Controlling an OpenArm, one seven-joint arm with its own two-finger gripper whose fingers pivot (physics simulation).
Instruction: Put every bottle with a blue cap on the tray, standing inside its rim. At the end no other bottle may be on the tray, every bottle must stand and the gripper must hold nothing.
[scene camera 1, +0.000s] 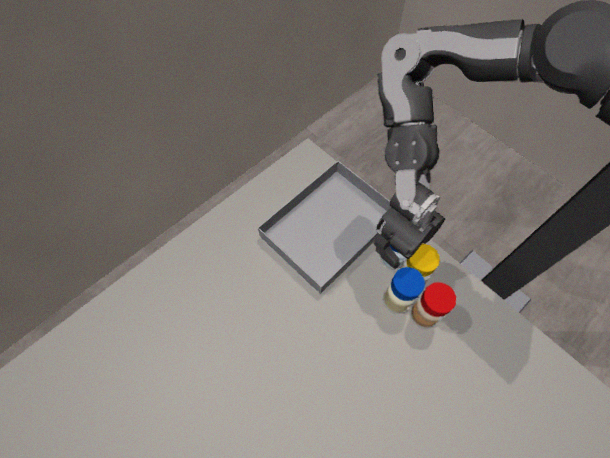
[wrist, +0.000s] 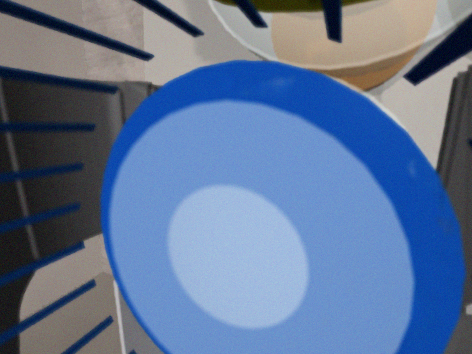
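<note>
One blue-capped bottle stands beside the tray's right corner, mostly hidden by the gripper in the scene view; its cap fills much of the wrist view. My gripper is lowered over it and shut on it, one finger on each side below the cap. A second blue-capped bottle stands upright in front, outside the tray. The grey square tray has a low rim, and no bottle stands in its visible part.
A yellow-capped bottle stands very close to the gripped bottle. A red-capped bottle stands right beside the second blue-capped one. The table edge runs behind the bottles, with a dark post beyond it.
</note>
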